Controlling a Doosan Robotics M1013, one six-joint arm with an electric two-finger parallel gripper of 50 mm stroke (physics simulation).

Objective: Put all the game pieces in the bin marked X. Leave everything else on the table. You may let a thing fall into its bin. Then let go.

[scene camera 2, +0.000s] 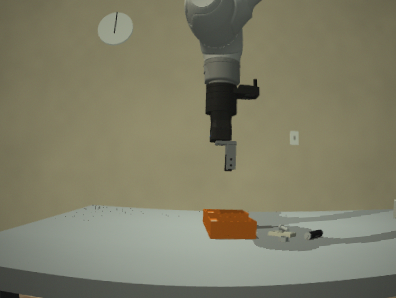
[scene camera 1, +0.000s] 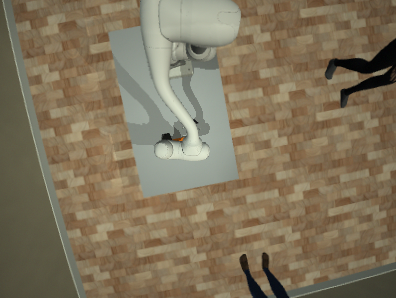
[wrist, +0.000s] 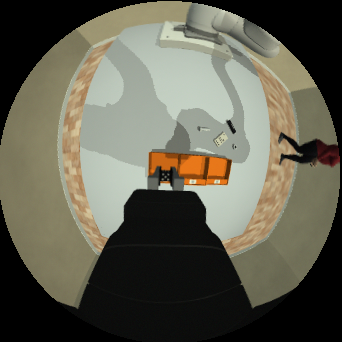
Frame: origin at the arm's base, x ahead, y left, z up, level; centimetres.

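Seen in the pictures: gripper, fingertip midpoint: [scene camera 2: 229, 169] [wrist: 165, 172].
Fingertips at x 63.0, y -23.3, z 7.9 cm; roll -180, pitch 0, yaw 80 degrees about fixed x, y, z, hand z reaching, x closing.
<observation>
A point is followed by its place in that frame.
My gripper [scene camera 2: 229, 168] @[y -23.3, x 63.0, z 7.9 cm] [wrist: 165, 172] @[y -23.3, x 63.0, z 7.9 cm] is shut on a black die [wrist: 165, 175] @[y -23.3, x 63.2, z 9.1 cm] with white dots, high above the table. In the wrist view it overlaps the left compartment of the orange three-compartment bin [scene camera 2: 234, 230] @[y -3.5, x 68.1, z -3.7 cm] [wrist: 205, 182] @[y -12.5, x 70.0, z -1.5 cm]. Two white labels show on the bin's front, their marks too small to read; the left compartment's front is hidden behind the fingers. A cream domino [scene camera 2: 280, 234] @[y -3.9, x 58.5, z -4.9 cm] [wrist: 220, 139] @[y -5.1, x 57.8, z -4.6 cm] with dark dots lies on the table behind the bin. In scene camera 1 the arm hides the gripper and most of the bin.
Near the domino lie a grey bolt-like piece [wrist: 203, 129] @[y -10.8, x 54.6, z -4.4 cm], a black cylinder [scene camera 2: 315, 234] @[y 0.9, x 53.5, z -4.4 cm] [wrist: 231, 126] @[y -0.2, x 53.4, z -4.0 cm] and a small nut-like ring [scene camera 2: 285, 239] @[y 1.8, x 60.3, z -4.8 cm] [wrist: 234, 146] @[y 0.7, x 60.3, z -4.6 cm]. The robot's base plate [wrist: 170, 43] @[y -15.3, x 12.2, z -2.8 cm] is at the far end of the grey table [scene camera 1: 215, 165] @[y 2.7, x 94.0, z -5.3 cm] [scene camera 2: 125, 255] @[y 9.8, x 87.6, z -5.3 cm].
</observation>
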